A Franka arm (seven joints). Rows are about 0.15 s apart.
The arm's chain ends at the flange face. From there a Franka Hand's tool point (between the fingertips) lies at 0.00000 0.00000 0.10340 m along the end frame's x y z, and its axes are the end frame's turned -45 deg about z.
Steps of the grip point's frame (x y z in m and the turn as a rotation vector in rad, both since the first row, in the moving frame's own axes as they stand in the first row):
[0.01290, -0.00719, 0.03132, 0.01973, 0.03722, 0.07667]
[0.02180, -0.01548, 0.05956, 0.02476, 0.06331, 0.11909]
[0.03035, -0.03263, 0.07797, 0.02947, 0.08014, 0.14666]
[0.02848, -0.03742, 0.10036, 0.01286, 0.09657, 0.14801]
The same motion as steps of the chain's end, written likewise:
[0.00260, -0.01010, 0.03141, 0.04027, 0.01237, 0.07667]
[0.00128, -0.02011, 0.05980, 0.06227, 0.02726, 0.11909]
[-0.00589, -0.03683, 0.07835, 0.07751, 0.03583, 0.14666]
[-0.01300, -0.03909, 0.10085, 0.07738, 0.05919, 0.14801]

